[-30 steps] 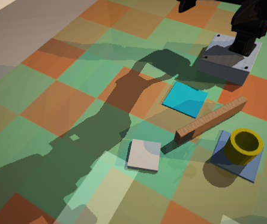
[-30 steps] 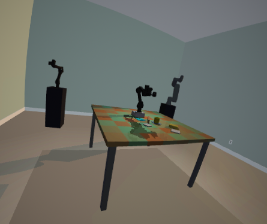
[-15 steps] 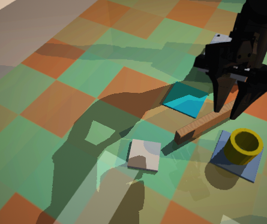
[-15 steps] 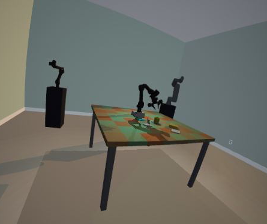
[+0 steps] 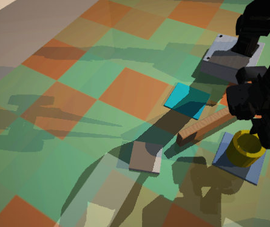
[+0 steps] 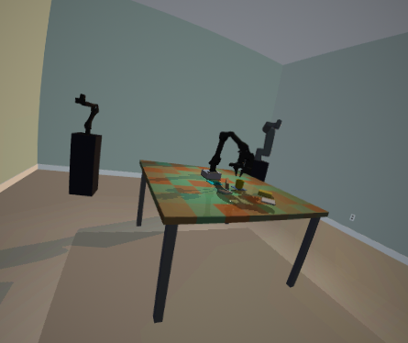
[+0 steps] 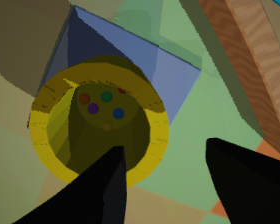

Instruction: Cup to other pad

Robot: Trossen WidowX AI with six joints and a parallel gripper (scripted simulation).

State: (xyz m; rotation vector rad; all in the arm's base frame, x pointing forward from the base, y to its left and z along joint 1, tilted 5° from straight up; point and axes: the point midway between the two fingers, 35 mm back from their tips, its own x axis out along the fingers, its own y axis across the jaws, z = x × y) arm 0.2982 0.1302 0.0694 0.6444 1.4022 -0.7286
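Right now my gripper tip is 6 cm above the yellow cup, 2 cm to the right of it and 2 cm short of it. Also, from my gripper tip: cyan pad (18 cm to the right, 10 cm below, 6 cm behind); grey-blue pad (10 cm below, 2 cm to the left, 2 cm ahead); wooden bar (8 cm to the right, 8 cm below, 2 cm behind).
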